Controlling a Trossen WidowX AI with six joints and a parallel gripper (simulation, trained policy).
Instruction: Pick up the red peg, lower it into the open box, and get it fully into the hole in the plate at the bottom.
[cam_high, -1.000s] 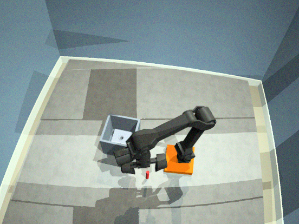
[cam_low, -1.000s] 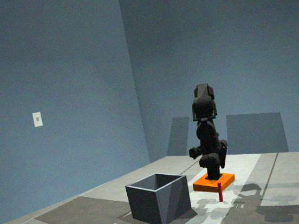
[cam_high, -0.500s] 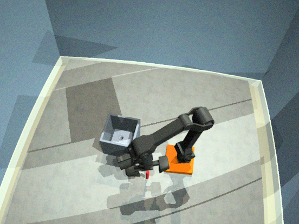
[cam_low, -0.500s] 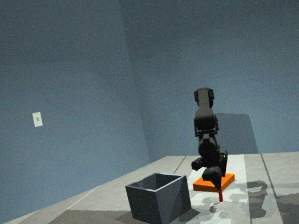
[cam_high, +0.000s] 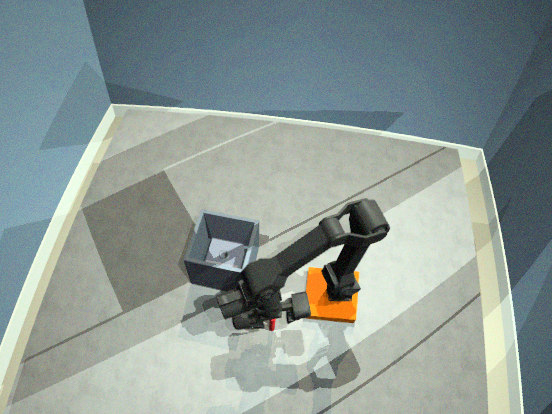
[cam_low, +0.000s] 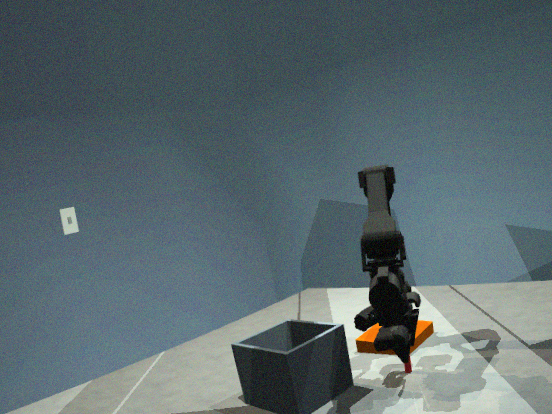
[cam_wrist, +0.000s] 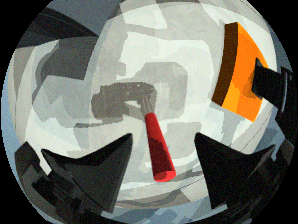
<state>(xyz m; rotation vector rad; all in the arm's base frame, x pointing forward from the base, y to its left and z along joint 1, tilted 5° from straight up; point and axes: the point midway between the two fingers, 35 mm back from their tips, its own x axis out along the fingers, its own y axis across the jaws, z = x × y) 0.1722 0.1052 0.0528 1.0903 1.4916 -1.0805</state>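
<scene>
Now: the red peg 10 mm ahead of my gripper tip. The rest, counted from my gripper tip: light grey plate: 180 mm to the right, 150 mm ahead, 10 mm above.
</scene>
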